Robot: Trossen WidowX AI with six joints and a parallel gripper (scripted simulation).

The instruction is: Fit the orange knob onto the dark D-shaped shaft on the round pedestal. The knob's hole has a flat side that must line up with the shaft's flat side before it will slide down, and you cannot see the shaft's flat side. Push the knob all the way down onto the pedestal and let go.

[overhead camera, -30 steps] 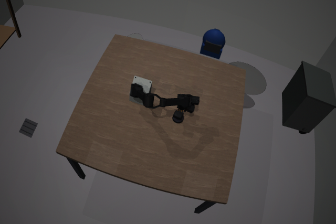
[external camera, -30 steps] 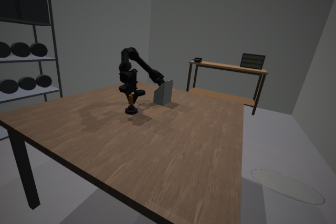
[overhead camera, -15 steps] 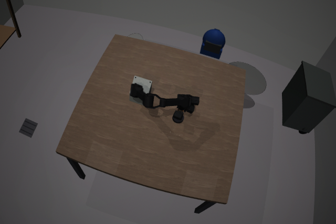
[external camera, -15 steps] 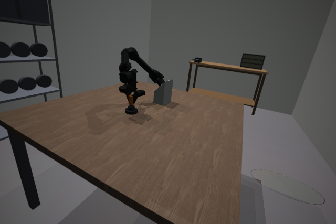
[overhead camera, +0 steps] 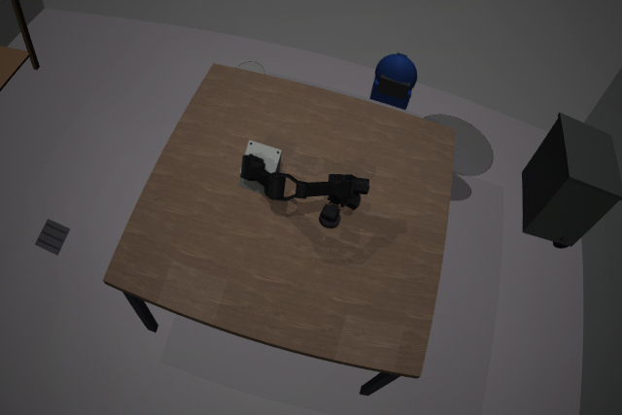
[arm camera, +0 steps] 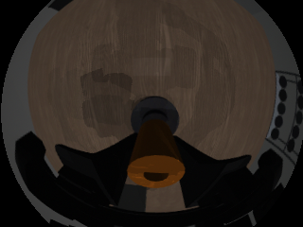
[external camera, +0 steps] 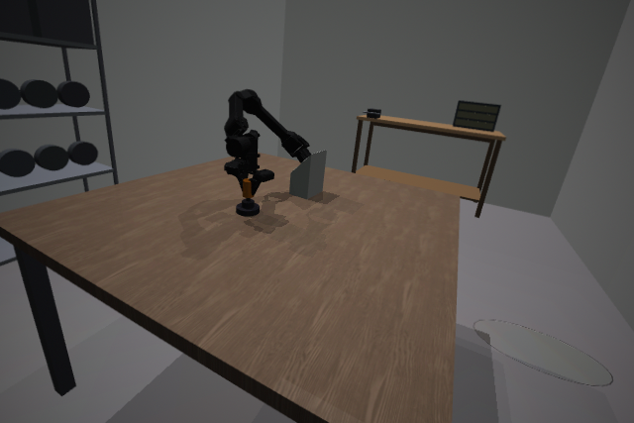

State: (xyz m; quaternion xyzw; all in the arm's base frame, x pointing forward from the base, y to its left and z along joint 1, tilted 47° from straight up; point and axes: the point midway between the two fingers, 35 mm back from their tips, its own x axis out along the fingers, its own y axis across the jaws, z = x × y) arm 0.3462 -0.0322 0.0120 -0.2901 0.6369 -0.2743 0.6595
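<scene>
Right now the orange knob is 2 cm above my gripper tip. Also, from my gripper tip: shaft pedestal (4 cm below).
</scene>
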